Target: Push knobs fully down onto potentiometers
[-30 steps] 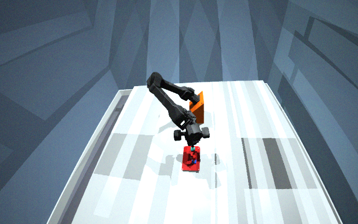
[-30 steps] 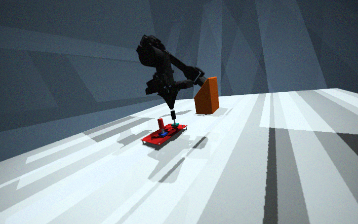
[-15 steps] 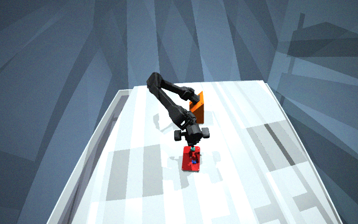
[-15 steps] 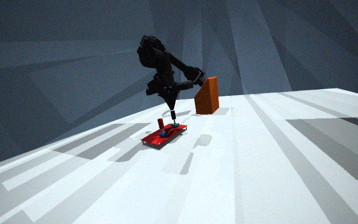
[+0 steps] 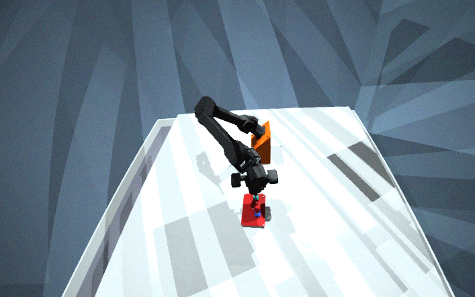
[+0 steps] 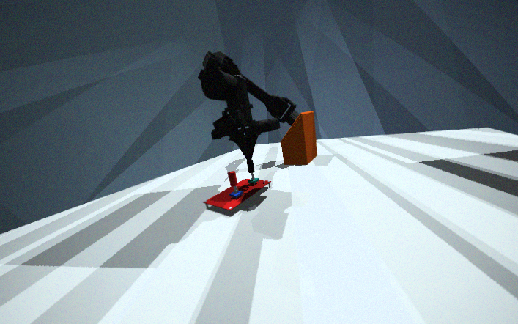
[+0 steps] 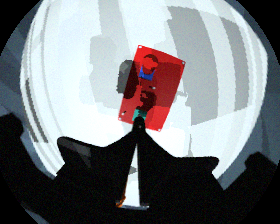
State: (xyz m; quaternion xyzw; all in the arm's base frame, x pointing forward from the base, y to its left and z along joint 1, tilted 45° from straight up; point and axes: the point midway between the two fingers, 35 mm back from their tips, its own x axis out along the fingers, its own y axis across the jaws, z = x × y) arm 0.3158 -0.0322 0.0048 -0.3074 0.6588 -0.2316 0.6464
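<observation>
Now: gripper tip 3 cm above the teal potentiometer. The rest, counted from my gripper tip: blue potentiometer (8 cm ahead, 1 cm to the left, 4 cm below).
</observation>
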